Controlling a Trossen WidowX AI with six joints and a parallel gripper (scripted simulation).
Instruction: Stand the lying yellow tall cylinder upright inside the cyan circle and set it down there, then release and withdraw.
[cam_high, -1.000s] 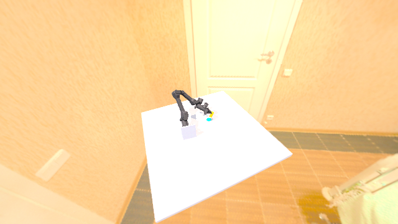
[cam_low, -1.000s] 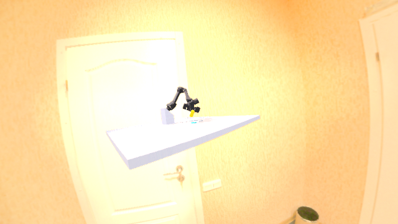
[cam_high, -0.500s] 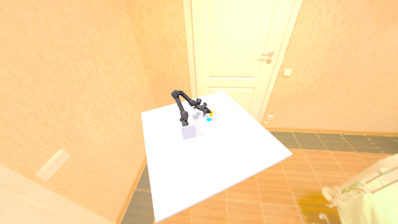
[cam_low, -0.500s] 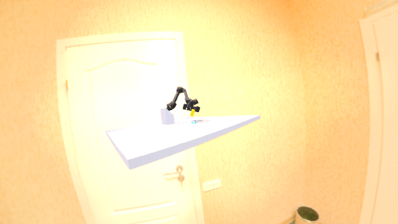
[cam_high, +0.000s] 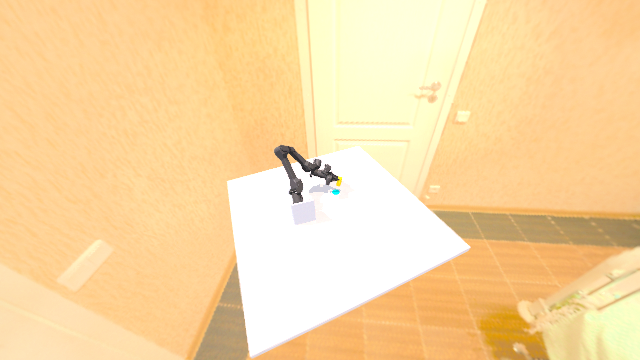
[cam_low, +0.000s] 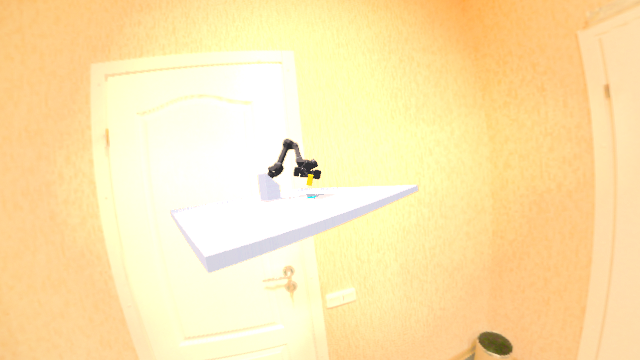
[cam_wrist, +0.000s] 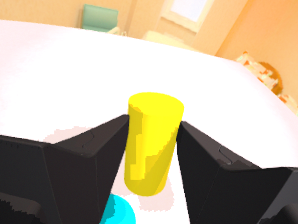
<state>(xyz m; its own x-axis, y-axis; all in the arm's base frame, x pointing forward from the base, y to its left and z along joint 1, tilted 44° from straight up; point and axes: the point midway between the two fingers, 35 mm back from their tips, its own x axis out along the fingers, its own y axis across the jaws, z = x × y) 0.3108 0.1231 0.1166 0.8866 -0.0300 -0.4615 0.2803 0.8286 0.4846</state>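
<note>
My gripper tip is now 2 cm past the cyan circle, 1 cm to the right of it and 13 cm above it. Also, from my gripper tip: yellow cylinder (2 cm below).
</note>
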